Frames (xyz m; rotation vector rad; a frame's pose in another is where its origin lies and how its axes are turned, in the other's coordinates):
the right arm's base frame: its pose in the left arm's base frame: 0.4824 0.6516 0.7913 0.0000 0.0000 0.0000
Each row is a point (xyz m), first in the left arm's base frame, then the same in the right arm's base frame.
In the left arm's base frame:
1: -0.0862 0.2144 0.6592
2: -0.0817 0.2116 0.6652
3: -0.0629 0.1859 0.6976
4: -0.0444 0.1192 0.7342
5: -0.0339 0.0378 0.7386
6: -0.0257 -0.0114 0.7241
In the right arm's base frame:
1: -0.5686 -0.4372 -0.1321
2: -0.5641 -0.4400 -0.1261
3: -0.5453 -0.4657 -0.0937
4: -0.5268 -0.5324 -0.0571
5: -0.5163 -0.6138 -0.0527
6: -0.5081 -0.6630 -0.0672

